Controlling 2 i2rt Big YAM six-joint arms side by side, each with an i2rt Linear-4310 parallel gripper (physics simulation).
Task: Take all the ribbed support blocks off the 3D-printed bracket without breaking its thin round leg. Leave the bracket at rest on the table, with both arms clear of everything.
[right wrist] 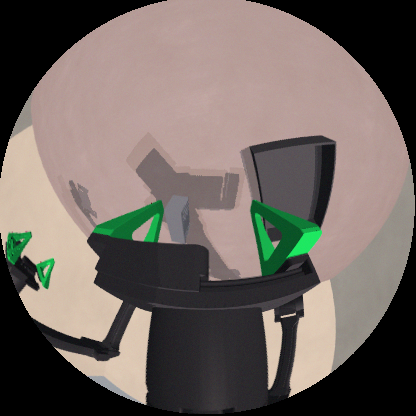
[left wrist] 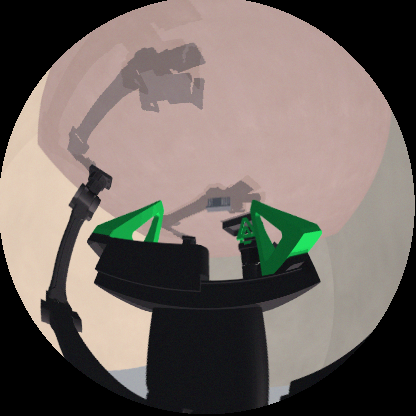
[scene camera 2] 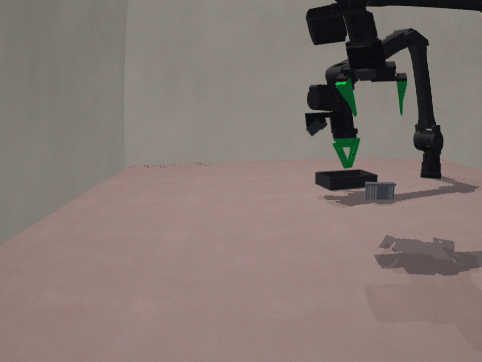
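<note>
The grey 3D-printed bracket (scene camera 2: 385,191) (left wrist: 218,203) (right wrist: 176,217) rests on the table. In scene camera 2 upright ribs show along its left part and near its right edge, with a smoother stretch between. Its thin round leg cannot be made out. My right gripper (scene camera 2: 347,166) (right wrist: 206,204) is open and empty, above the table; in the right wrist view the bracket shows below, beside the left-hand finger. My left gripper (scene camera 2: 378,115) (left wrist: 206,204) is open and empty, high above the table. Neither gripper touches the bracket.
A black open tray (scene camera 2: 327,182) (right wrist: 292,143) stands on the table close beside the bracket, to its left in scene camera 2 and right in the right wrist view. Arm shadows fall around the bracket. Tiny dark specks (scene camera 2: 175,166) show near the table's far left edge.
</note>
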